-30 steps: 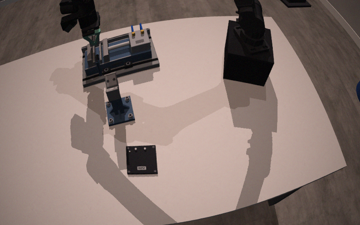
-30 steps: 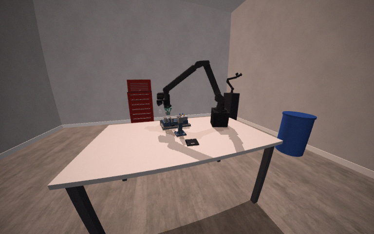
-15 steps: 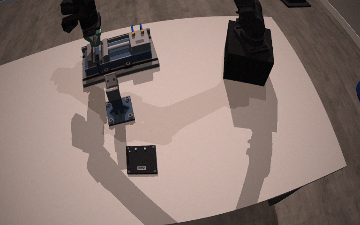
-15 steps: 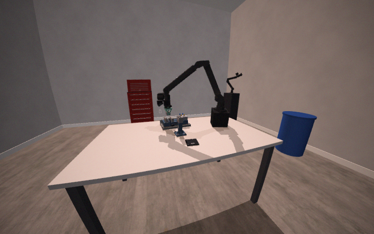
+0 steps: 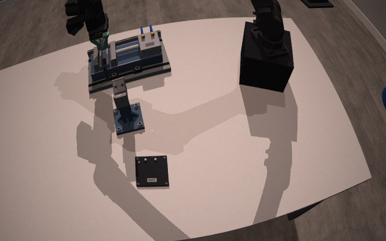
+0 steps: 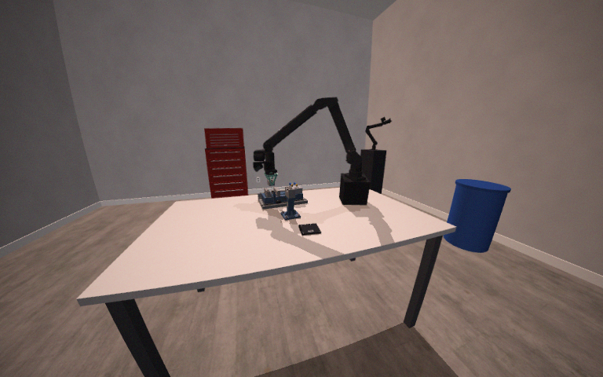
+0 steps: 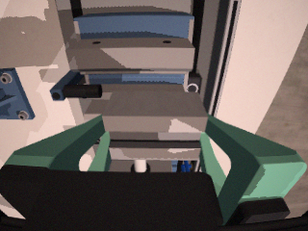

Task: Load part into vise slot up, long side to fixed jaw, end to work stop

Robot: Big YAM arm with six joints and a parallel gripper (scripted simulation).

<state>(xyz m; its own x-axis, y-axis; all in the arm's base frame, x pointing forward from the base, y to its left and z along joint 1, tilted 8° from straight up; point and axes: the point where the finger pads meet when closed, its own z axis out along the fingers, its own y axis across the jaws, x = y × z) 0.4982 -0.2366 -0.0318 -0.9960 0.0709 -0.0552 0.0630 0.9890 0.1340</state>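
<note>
My gripper is now 1 cm below the part. The rest, counted from my hand: fixed jaw (6 cm below, 3 cm ahead, 2 cm to the left); moving jaw (6 cm below, 3 cm behind, 2 cm to the left); dark short rod (7 cm to the left, 4 cm below, 1 cm ahead).
</note>
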